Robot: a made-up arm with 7 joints.
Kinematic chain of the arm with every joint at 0, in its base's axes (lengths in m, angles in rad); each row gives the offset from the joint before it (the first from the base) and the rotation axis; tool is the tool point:
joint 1: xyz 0 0.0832 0 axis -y
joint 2: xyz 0 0.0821 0 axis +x
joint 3: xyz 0 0 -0.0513 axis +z
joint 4: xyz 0 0 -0.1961 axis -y
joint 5: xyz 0 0 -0.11 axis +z
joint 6: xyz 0 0 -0.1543 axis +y
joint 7: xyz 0 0 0 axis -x
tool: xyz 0 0 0
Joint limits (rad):
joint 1: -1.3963..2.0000
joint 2: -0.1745..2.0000
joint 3: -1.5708..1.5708
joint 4: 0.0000..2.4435
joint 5: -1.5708..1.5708
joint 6: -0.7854..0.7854
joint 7: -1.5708..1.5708
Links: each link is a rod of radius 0.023 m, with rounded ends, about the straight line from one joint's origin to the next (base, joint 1, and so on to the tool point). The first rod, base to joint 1, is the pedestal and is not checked.
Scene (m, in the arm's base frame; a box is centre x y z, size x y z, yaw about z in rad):
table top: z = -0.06
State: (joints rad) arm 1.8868 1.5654 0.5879 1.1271 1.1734 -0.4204 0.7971
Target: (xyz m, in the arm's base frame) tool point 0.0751 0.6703 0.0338
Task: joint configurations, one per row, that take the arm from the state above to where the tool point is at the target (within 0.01 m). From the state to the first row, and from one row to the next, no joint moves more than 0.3 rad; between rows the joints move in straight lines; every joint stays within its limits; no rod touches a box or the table.
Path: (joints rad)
1: 1.8993 1.5249 0.5870 0.8506 1.1734 -0.4204 0.7971
2: 1.9118 1.4844 0.5862 0.5742 1.1734 -0.4204 0.7971
3: 1.9243 1.4439 0.5853 0.2977 1.1734 -0.4204 0.7971
4: 1.9368 1.4033 0.5845 0.0212 1.1734 -0.4204 0.7971

